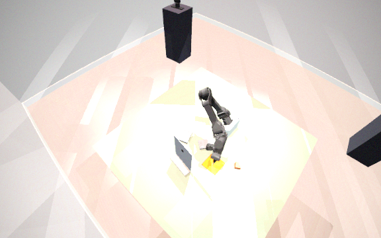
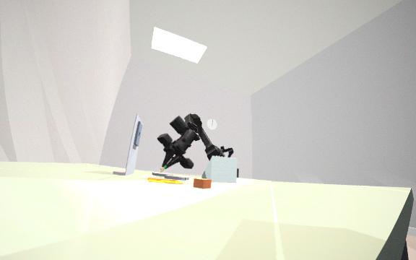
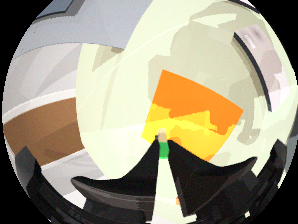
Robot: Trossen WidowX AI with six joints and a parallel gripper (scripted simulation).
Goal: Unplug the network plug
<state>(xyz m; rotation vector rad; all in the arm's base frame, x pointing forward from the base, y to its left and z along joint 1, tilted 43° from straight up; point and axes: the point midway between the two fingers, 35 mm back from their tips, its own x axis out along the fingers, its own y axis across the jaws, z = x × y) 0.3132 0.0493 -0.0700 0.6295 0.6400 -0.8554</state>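
Now: gripper tip 5 cm above the orange marked square and 1 cm past it. From my gripper tip the other things lie so: network plug right at my gripper tip; then grey panel 18 cm to the right, 13 cm ahead, 7 cm above.
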